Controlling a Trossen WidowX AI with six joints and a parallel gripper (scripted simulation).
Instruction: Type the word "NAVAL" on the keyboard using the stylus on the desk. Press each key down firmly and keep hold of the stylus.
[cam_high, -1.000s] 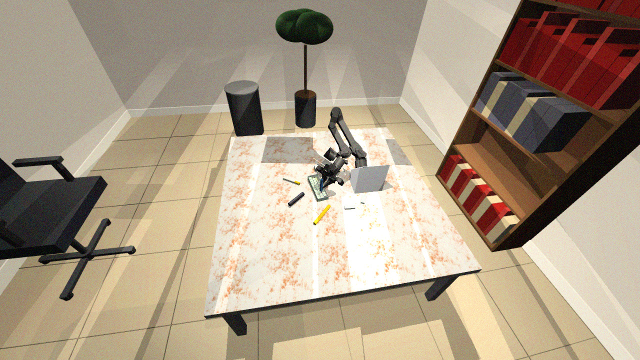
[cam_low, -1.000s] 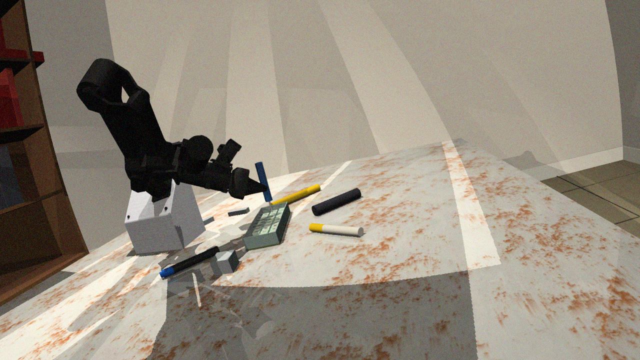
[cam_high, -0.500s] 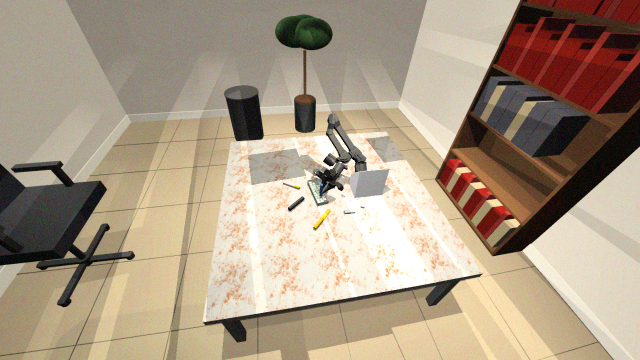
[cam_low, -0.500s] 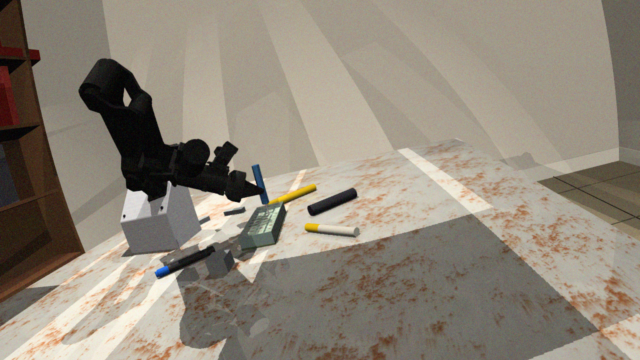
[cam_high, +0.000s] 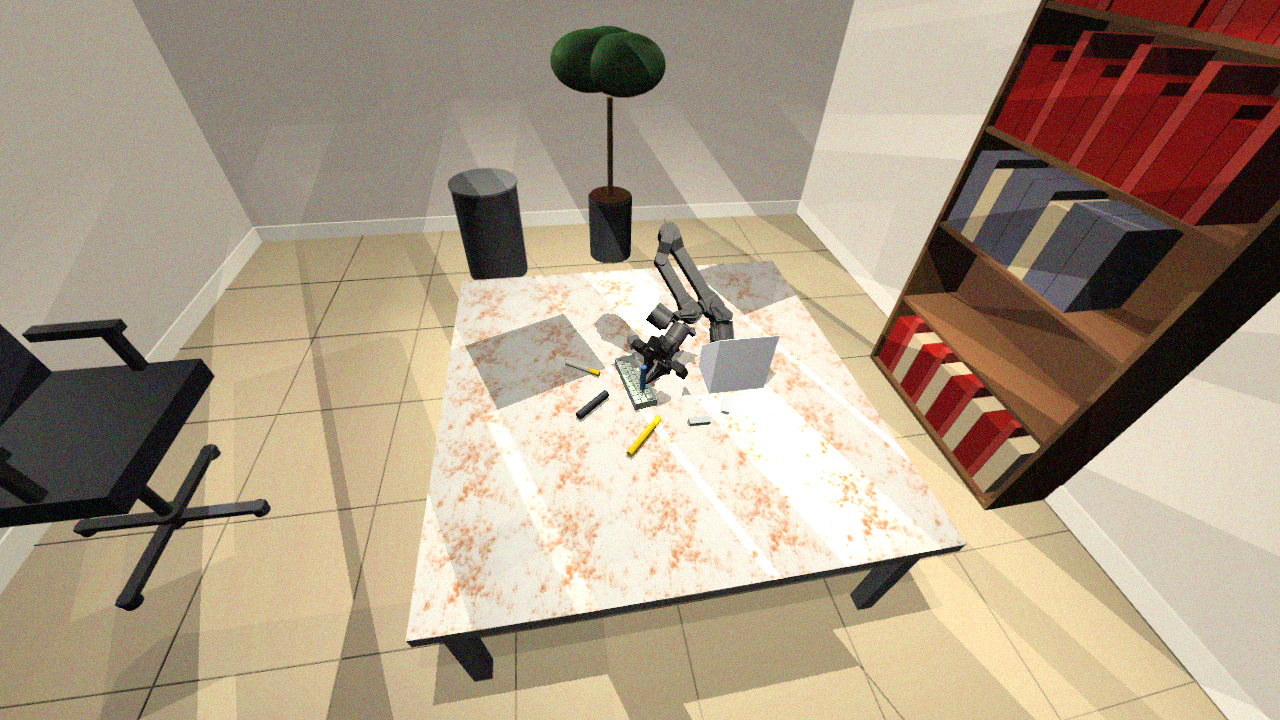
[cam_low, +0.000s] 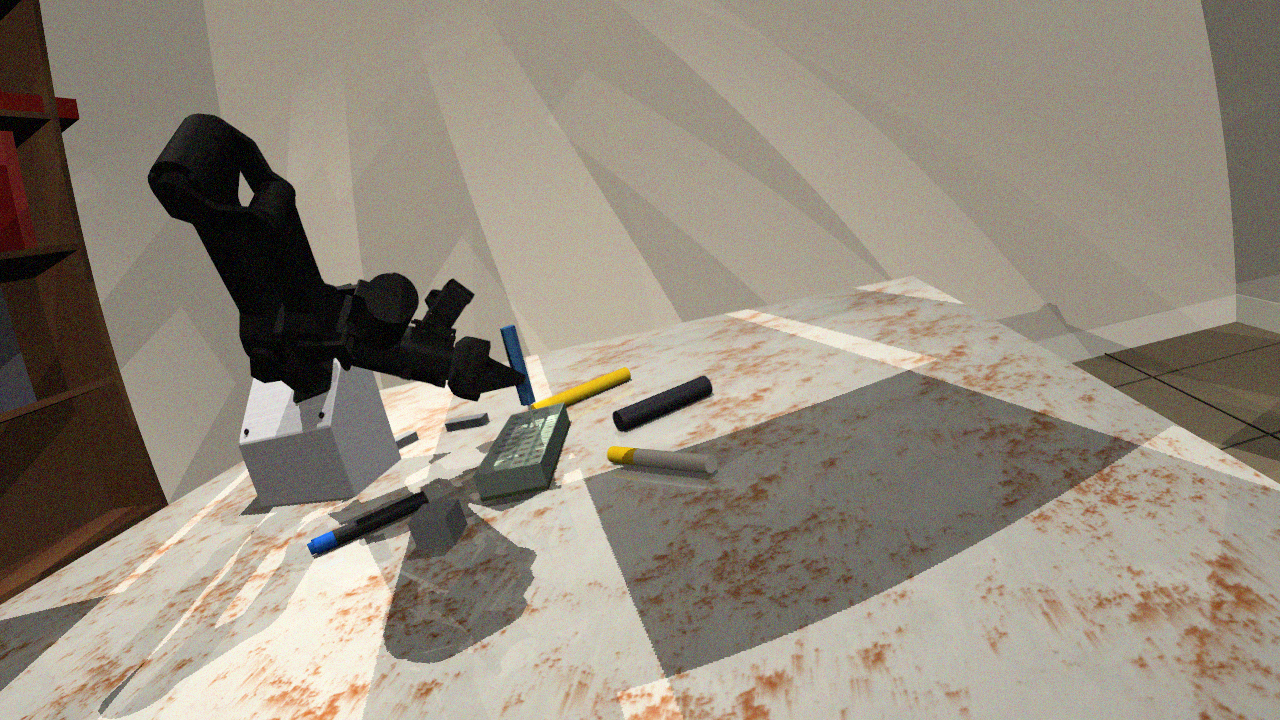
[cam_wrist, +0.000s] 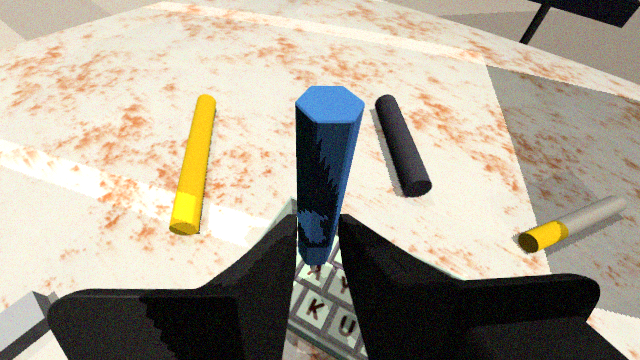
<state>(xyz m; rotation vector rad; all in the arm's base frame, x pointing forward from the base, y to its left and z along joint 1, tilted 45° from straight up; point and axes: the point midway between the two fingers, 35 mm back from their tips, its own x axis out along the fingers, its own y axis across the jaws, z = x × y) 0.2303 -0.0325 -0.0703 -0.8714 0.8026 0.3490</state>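
Right now the dark cylinder is 150 mm ahead of my gripper tip and 60 mm below it. Round my gripper tip: white-and-yellow marker: 160 mm to the right, 150 mm ahead, 70 mm below; blue stylus: 20 mm below; yellow marker: 140 mm to the left, 60 mm below, 30 mm ahead.
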